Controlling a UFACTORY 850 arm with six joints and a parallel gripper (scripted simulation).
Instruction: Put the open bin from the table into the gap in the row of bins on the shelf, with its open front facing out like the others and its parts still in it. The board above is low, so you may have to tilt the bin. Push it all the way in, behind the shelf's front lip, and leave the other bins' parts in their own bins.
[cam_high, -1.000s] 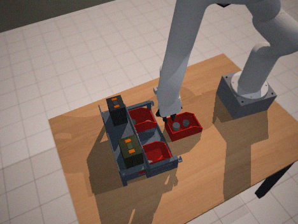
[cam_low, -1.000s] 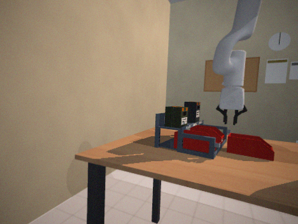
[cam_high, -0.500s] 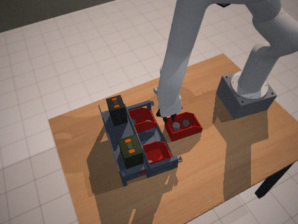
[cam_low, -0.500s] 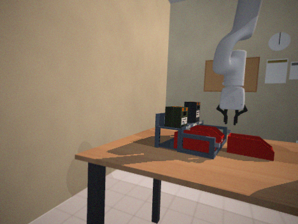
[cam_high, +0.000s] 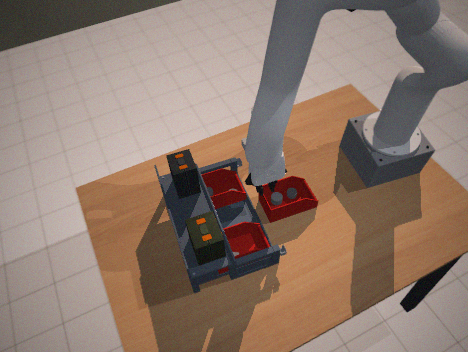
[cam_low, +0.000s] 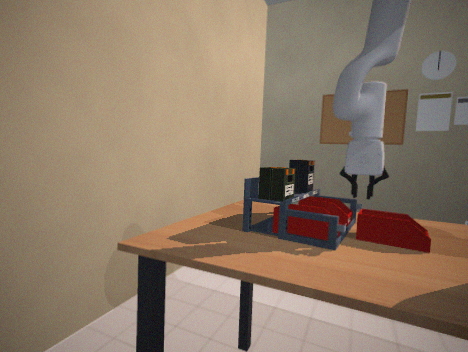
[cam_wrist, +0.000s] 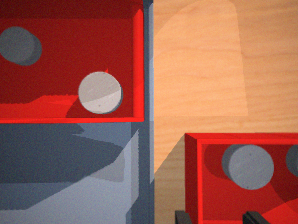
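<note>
My hand is 120 mm above the grey disc, 110 mm to the left of it and 50 mm short of it. The rest, counted from my hand: blue-grey shelf 150 mm ahead, 70 mm below, 50 mm to the right.
</note>
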